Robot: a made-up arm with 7 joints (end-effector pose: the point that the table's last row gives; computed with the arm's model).
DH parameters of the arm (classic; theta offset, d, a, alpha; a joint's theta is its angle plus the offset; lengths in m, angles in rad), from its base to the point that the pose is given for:
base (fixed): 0 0.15 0 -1.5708
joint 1: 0 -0.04 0.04 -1.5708
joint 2: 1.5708 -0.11 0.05 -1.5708
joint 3: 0 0.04 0.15 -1.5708
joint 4: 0 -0.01 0.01 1.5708
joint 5: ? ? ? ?
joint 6: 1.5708 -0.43 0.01 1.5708
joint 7: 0.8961 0 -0.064 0
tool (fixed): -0.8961 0.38 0 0
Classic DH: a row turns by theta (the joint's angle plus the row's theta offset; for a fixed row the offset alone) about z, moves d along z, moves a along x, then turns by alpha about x.
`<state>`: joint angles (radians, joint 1 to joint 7).
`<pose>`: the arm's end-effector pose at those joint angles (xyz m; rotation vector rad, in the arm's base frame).
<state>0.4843 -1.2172 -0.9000 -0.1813 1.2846 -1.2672 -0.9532</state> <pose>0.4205 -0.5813 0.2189 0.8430 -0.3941 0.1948</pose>
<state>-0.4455 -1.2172 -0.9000 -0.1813 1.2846 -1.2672 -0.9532</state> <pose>0.1962 -0.5813 0.5282 0.7116 -1.2610 0.5898</pose>
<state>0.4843 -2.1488 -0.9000 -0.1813 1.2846 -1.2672 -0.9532</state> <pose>0.6978 -0.1221 0.0730 1.4049 -0.0626 0.8952</pose>
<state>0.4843 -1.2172 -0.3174 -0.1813 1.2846 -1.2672 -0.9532</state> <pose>0.3921 -0.5294 0.4669 0.6232 -0.8358 0.5450</pose>
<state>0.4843 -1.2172 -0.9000 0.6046 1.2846 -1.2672 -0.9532</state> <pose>0.4914 -0.5399 -0.0474 1.5918 -0.6116 0.2986</pose>
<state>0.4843 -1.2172 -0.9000 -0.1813 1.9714 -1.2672 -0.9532</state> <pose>0.3329 -0.4555 0.4665 0.5909 -0.8265 0.7031</pose>
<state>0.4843 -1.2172 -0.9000 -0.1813 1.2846 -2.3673 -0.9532</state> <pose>0.4051 -0.5546 -0.1811 1.8000 -0.9341 0.0907</pose>
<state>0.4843 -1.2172 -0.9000 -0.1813 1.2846 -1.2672 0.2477</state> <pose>0.4879 -0.5838 0.2451 0.5109 -0.8659 1.3012</pose>
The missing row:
joint 5: 1.5708 -0.02 0.01 -1.5708
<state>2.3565 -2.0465 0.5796 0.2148 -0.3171 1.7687 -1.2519</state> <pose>-0.0450 0.5809 -0.2173 -0.3024 1.0851 1.9873</pose>
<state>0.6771 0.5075 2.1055 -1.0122 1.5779 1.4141 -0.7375</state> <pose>0.5684 0.2973 0.0142 1.2560 1.1483 1.3147</pose>
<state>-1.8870 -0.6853 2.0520 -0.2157 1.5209 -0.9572 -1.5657</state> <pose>0.2472 -0.0367 -0.1525 1.3551 0.9924 0.2979</pose>
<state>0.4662 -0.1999 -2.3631 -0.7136 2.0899 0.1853 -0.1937</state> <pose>0.4826 -0.3261 0.0566 0.1854 1.2347 0.4580</pose>
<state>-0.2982 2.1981 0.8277 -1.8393 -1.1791 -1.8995 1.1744</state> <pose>-0.0095 0.1670 -0.2555 2.1457 -1.1573 0.8518</pose>
